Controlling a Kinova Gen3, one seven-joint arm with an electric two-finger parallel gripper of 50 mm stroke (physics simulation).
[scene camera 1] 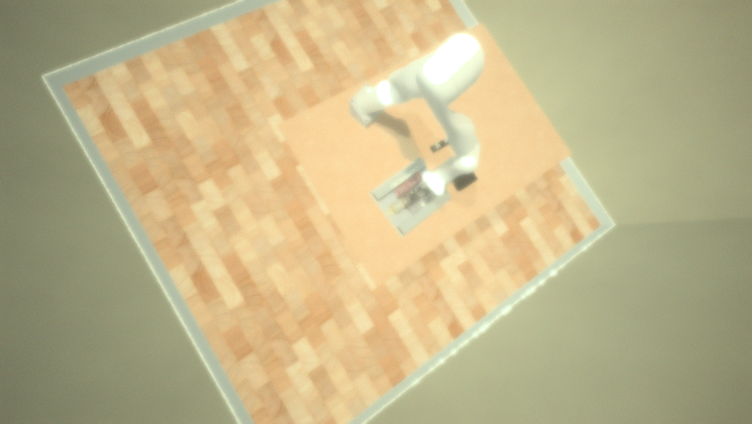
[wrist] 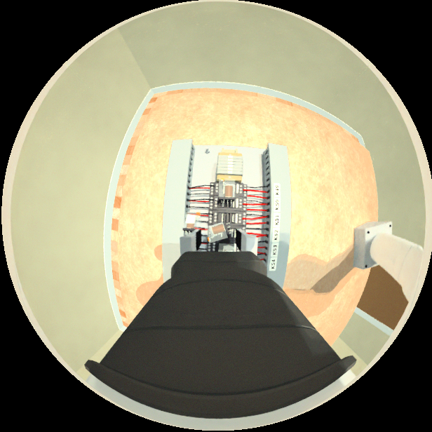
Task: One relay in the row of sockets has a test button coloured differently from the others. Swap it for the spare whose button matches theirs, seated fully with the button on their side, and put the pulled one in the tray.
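Places are measured from the arm's base along level axes (x ahead, y left, z up), in millimetres.
Pixels of known places: gripper, fingertip midpoint: point(scene camera 1: 422, 191); arm's base at its link origin: point(scene camera 1: 366, 102).
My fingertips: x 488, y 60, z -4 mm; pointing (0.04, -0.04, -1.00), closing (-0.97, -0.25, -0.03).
Note:
For each thing: its top centre in the pictures, then the offset to it from my fingertips. "*": a spot on its surface instead.
- black tray at a spot on its surface: point(scene camera 1: 464, 182) * 42 mm ahead, 251 mm left, 74 mm down
- small dark holder at its top centre: point(scene camera 1: 438, 144) 180 mm back, 187 mm left, 28 mm down
The row of dark sockets point(wrist: 213, 205) runs down the panel in the wrist view. A clear-cased relay point(wrist: 228, 191) sits in the upper part of the row. A second relay point(wrist: 218, 232) lies tilted over the sockets, close in front of the fingers. A third relay point(wrist: 191, 221) with an orange part lies on its side by the left wires. My gripper point(wrist: 218, 236) is open over the lower row, with nothing held; part of another relay shows low between the fingers. Button colours are too small to compare. The black tray point(scene camera 1: 464, 182) is beside the panel, partly behind the arm.
Grey wire ducts point(wrist: 178, 200) point(wrist: 280, 170) flank the sockets, with red and black wires. A terminal block point(wrist: 230, 165) stands beyond the row. A small dark holder point(scene camera 1: 439, 145) is on the table near the arm. The robot's base point(wrist: 367, 245) is at the right.

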